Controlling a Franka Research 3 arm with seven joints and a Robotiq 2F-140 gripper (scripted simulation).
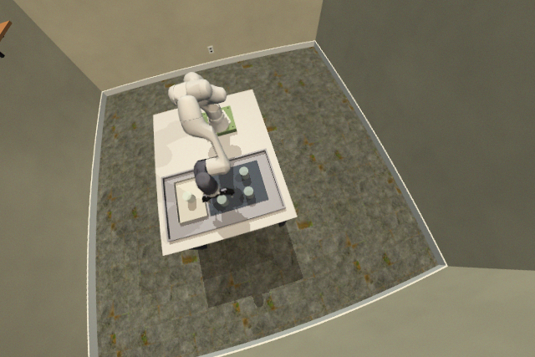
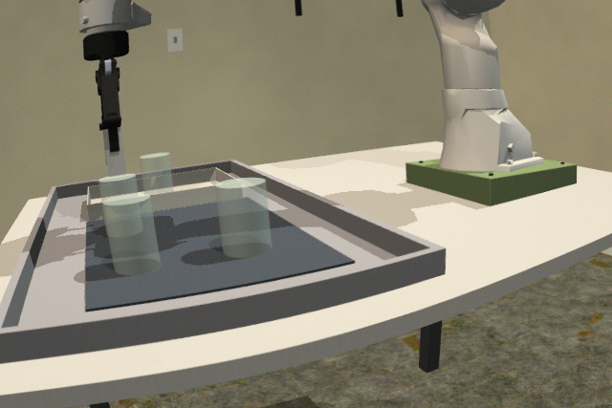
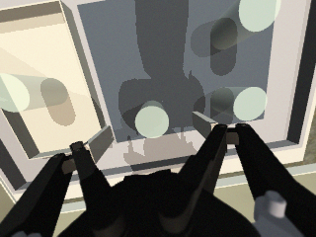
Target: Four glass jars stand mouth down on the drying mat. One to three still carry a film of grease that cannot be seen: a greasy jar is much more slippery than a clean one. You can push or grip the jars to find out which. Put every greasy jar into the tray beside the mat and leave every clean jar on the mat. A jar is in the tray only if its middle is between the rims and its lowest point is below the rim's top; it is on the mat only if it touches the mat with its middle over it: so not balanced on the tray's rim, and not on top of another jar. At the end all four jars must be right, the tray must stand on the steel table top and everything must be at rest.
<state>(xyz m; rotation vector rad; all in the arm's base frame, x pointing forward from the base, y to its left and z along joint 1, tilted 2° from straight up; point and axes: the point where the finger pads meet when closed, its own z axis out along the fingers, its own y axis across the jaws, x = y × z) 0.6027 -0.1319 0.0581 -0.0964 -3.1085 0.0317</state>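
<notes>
Right now my hand is 80 mm past the dark mat, 100 mm to the right of it and 110 mm above it. From my hand the other things lie so: cream tray 100 mm behind, 220 mm to the right, 100 mm below.
</notes>
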